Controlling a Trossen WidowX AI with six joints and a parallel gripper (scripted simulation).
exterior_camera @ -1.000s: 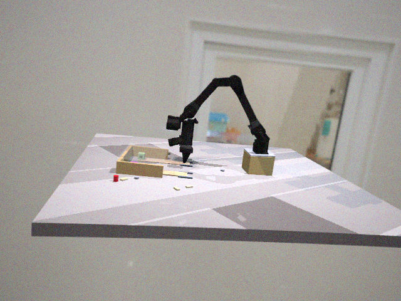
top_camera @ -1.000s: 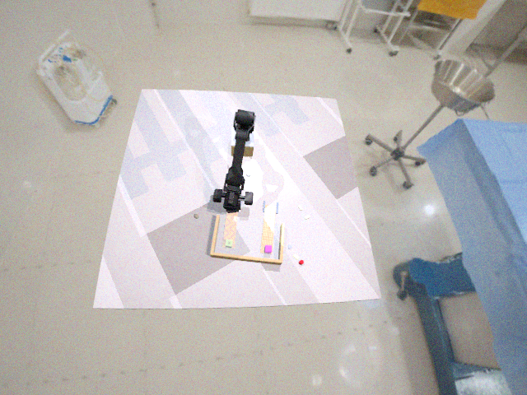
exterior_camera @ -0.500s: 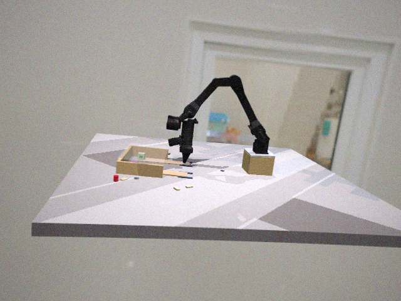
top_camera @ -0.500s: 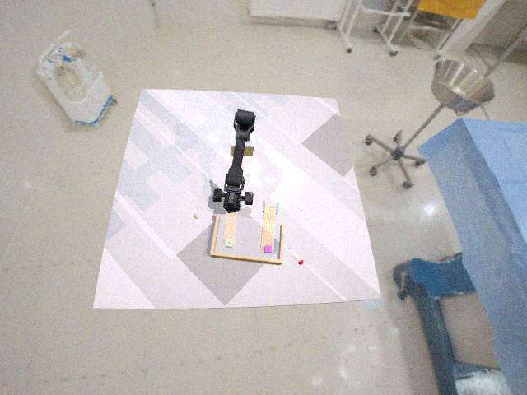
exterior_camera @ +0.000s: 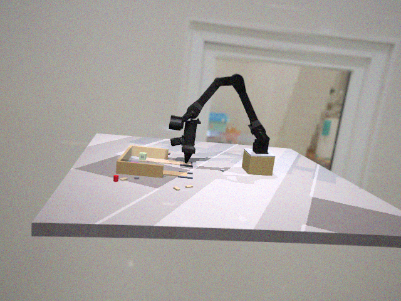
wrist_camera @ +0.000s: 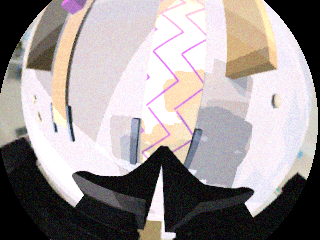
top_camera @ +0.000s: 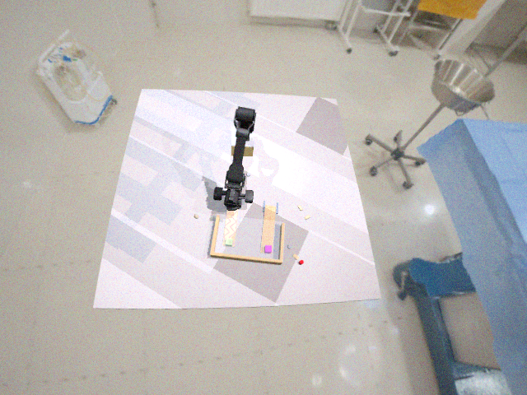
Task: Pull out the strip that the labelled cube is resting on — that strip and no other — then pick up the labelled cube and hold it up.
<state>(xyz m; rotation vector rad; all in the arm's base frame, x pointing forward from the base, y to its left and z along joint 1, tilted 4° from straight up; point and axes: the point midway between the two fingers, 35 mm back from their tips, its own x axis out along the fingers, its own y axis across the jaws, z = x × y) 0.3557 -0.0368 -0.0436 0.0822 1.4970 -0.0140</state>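
Now: the zigzag strip 100 mm ahead of my gripper tip and 10 mm to the right of it. Round my gripper tip: labelled cube 210 mm ahead, 10 mm to the right, 10 mm above; red peg 330 mm to the left, 300 mm ahead, 10 mm above.
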